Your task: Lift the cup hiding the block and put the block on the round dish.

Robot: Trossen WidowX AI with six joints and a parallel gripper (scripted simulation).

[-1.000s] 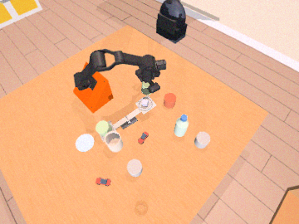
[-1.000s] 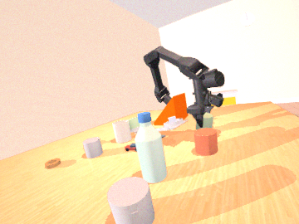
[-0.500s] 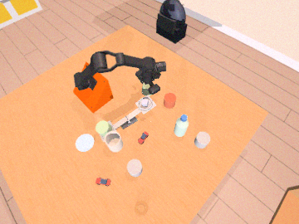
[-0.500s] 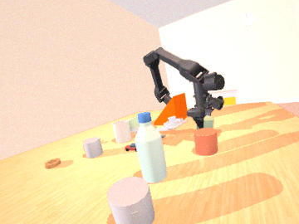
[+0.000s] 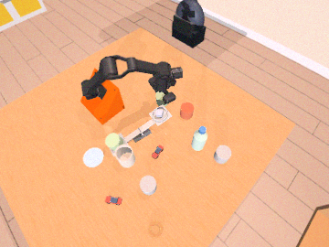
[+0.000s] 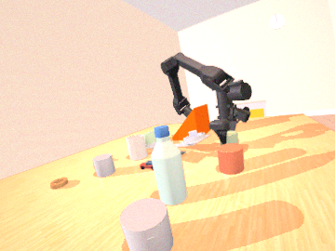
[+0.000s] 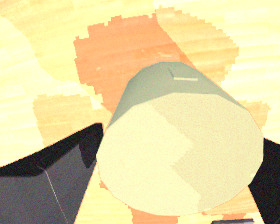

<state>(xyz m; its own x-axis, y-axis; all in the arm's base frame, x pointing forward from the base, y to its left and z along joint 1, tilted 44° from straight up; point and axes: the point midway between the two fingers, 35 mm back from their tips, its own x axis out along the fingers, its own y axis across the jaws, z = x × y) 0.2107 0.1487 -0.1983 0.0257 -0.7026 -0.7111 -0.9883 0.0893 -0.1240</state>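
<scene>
My gripper tip is 2 cm to the right of the pale green cup, 1 cm below it and 1 cm short of it. Also, from my gripper tip: red cylinder: 14 cm ahead, 3 cm to the left, 1 cm above; then balance beam: 22 cm to the right, 8 cm ahead, 1 cm above; then pale block: 10 cm to the right, 10 cm ahead, 6 cm above.
</scene>
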